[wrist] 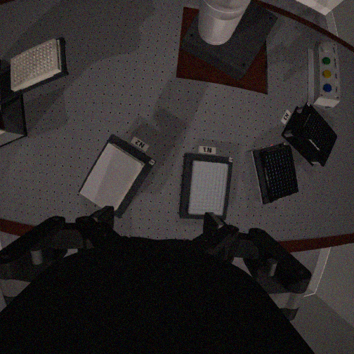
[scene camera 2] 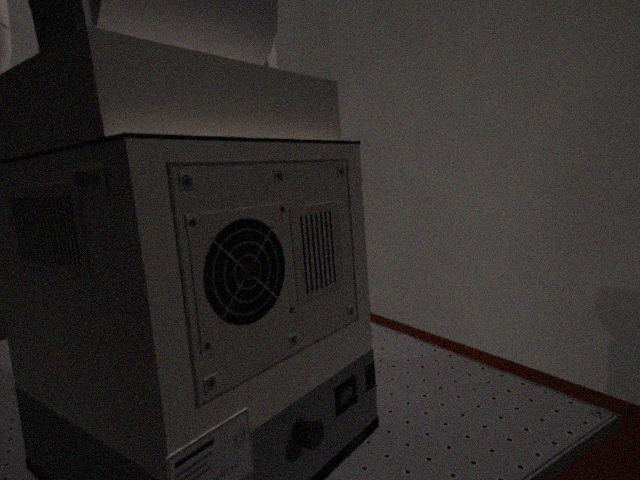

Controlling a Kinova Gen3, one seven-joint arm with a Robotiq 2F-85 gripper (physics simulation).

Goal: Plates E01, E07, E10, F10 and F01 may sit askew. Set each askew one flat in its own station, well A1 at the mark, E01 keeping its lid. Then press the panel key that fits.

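Observation:
The wrist view is dim, and I cannot read any plate names. A pale welled plate sits squarely within the dark rim of station N1. A smooth whitish plate sits off-centre on station N2, toward its lower left. A black plate is at the N3 label and looks tilted. Another black plate lies beside it, turned slightly. A pale welled plate is at the far left. The key panel shows green, yellow and blue keys. My gripper is open and empty, above the front edge.
A large instrument with a fan grille fills much of the scene view. Its dark tray parts appear to show at the left of the wrist view. The white arm column stands on a dark base plate at the back.

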